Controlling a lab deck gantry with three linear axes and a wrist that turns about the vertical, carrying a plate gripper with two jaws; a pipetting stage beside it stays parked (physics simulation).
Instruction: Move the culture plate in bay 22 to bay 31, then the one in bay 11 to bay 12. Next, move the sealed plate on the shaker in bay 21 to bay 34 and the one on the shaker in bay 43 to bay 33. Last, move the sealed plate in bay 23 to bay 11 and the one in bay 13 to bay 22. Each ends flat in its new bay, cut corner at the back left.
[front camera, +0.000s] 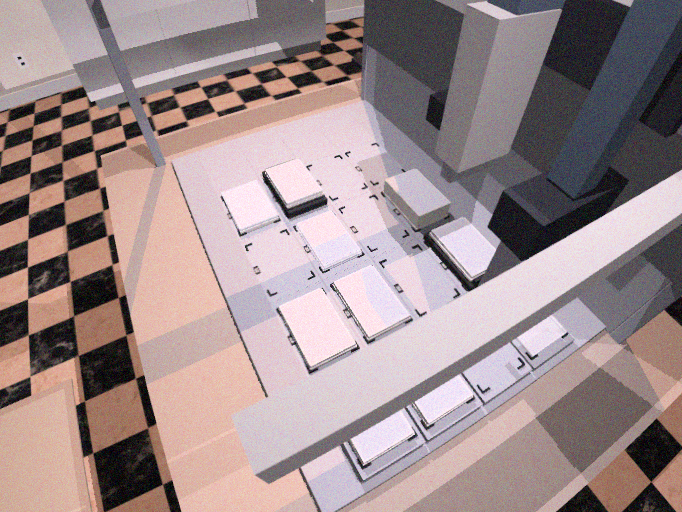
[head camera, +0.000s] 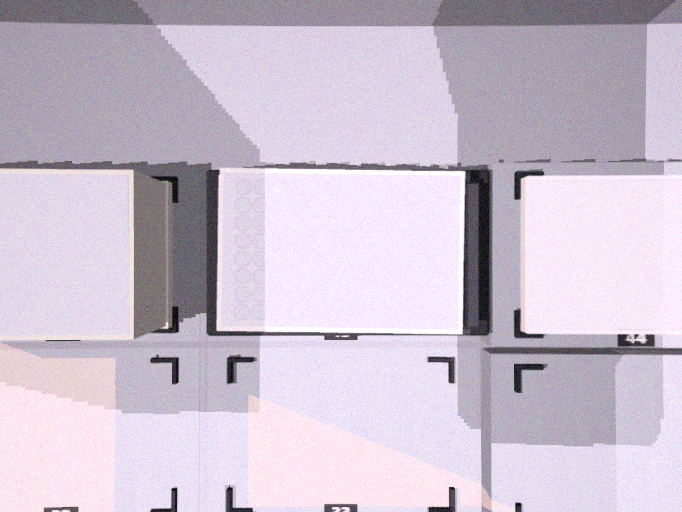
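Where they show: robot's base, origin of the base link: (front camera: 222, 197).
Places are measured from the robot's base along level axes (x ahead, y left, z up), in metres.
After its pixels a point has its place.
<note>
The gripper's dark body (front camera: 550, 212) @[y 0.262, x 0.541, z 0.310 m] hangs at the right in the front view. Its jaws are hidden behind the pale beam, and they do not show in the head view. A white plate (front camera: 462, 248) @[y 0.350, x 0.394, z 0.037 m] (head camera: 341, 250) @[y 0.366, x 0.392, z 0.037 m] lies flat on the dark shaker (head camera: 477, 308) @[y 0.336, x 0.463, z 0.031 m] in bay 43, centred in the head view. Another plate (front camera: 293, 181) @[y 0.149, x 0.071, z 0.037 m] is on the shaker (front camera: 304, 206) @[y 0.143, x 0.135, z 0.019 m] in bay 21. White plates lie in bay 11 (front camera: 250, 205) @[y 0.044, x 0.073, z 0.016 m], bay 22 (front camera: 329, 239) @[y 0.149, x 0.238, z 0.014 m], bay 23 (front camera: 371, 300) @[y 0.149, x 0.397, z 0.014 m] and bay 13 (front camera: 317, 329) @[y 0.041, x 0.402, z 0.014 m]. Cut corners cannot be made out.
A tall box-like block (front camera: 417, 192) @[y 0.361, x 0.233, z 0.042 m] (head camera: 66, 253) @[y 0.365, x 0.259, z 0.042 m] stands in bay 42. A plate (front camera: 542, 335) @[y 0.362, x 0.601, z 0.022 m] (head camera: 600, 253) @[y 0.365, x 0.531, z 0.022 m] lies in bay 44. Two more plates (front camera: 443, 399) @[y 0.148, x 0.601, z 0.029 m] (front camera: 382, 438) @[y 0.041, x 0.603, z 0.029 m] lie beyond the pale beam (front camera: 440, 336) @[y 0.027, x 0.620, z 0.400 m]. Bays 31, 12, 33 and 34 show bare corner marks.
</note>
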